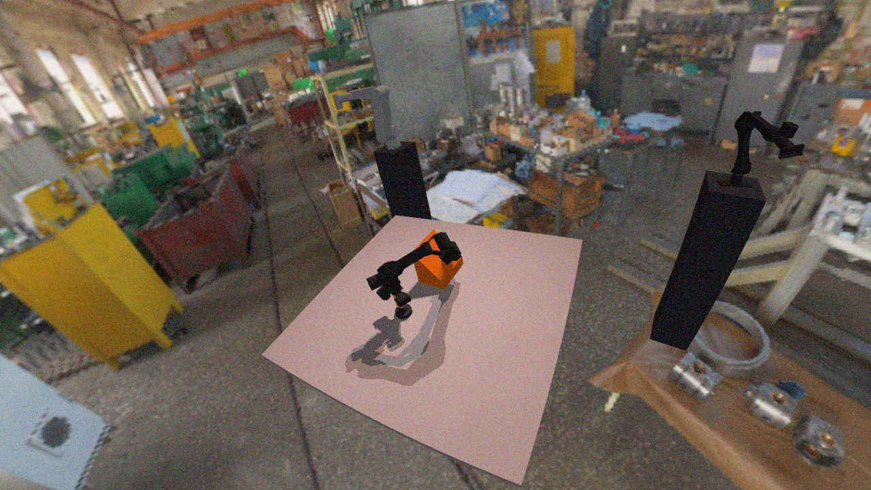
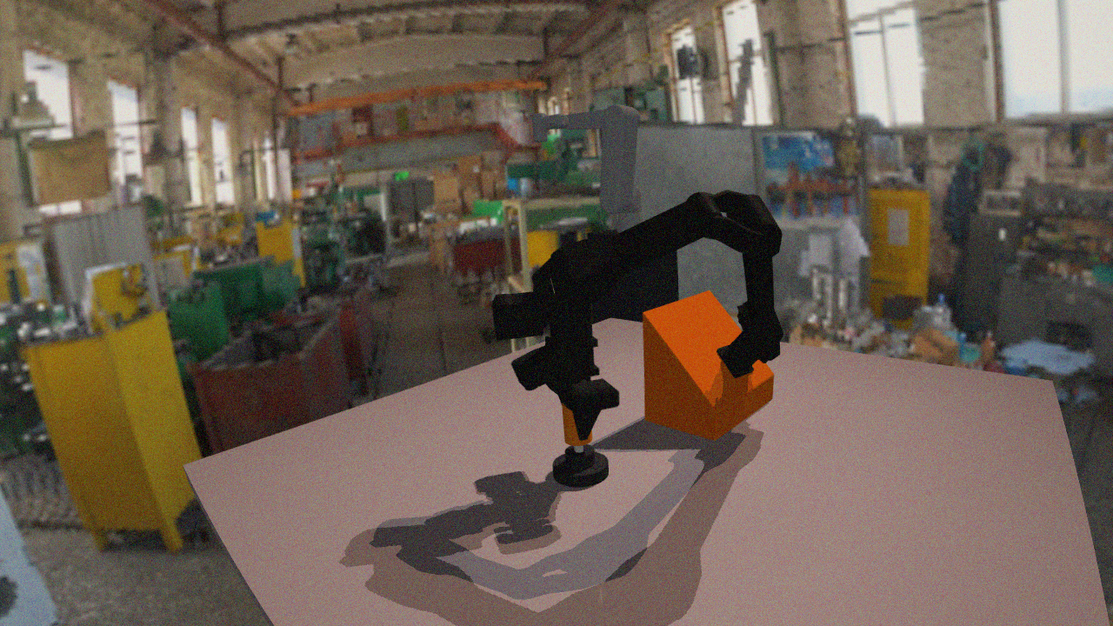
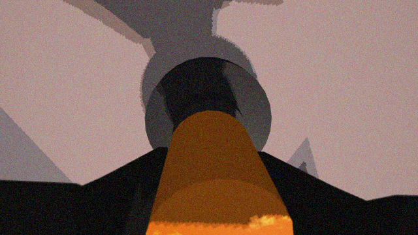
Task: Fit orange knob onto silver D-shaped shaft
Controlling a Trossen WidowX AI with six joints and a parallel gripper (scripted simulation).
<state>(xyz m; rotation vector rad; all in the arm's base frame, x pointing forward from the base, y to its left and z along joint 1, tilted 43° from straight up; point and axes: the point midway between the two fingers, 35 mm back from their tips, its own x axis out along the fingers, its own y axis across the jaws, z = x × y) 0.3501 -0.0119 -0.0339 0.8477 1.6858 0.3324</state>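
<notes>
Now: the orange knob 30 mm above my gripper tip. Round my gripper tip: black round pedestal (40 mm below).
</notes>
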